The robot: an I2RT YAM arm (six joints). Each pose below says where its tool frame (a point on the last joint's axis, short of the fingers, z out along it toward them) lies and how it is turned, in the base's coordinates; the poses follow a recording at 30 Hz.
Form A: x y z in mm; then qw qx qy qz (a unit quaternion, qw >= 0).
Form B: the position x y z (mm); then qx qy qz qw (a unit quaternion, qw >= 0). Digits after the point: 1 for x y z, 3 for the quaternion.
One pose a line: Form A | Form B
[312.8 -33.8 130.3 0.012 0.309 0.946 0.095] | [312.8 -33.8 130.3 0.309 0.946 0.095 0.012]
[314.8 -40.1 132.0 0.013 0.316 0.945 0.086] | [314.8 -40.1 132.0 0.316 0.945 0.086 0.013]
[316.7 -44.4 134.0 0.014 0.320 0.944 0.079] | [316.7 -44.4 134.0 0.320 0.944 0.079 0.014]
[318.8 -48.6 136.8 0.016 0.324 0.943 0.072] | [318.8 -48.6 136.8 0.324 0.943 0.072 0.016]
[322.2 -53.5 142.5 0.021 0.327 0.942 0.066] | [322.2 -53.5 142.5 0.327 0.942 0.066 0.021]
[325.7 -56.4 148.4 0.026 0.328 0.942 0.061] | [325.7 -56.4 148.4 0.328 0.942 0.061 0.026]
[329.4 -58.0 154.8 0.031 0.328 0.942 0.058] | [329.4 -58.0 154.8 0.328 0.942 0.058 0.031]
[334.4 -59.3 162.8 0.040 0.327 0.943 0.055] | [334.4 -59.3 162.8 0.327 0.943 0.055 0.040]
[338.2 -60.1 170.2 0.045 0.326 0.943 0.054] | [338.2 -60.1 170.2 0.326 0.943 0.054 0.045]
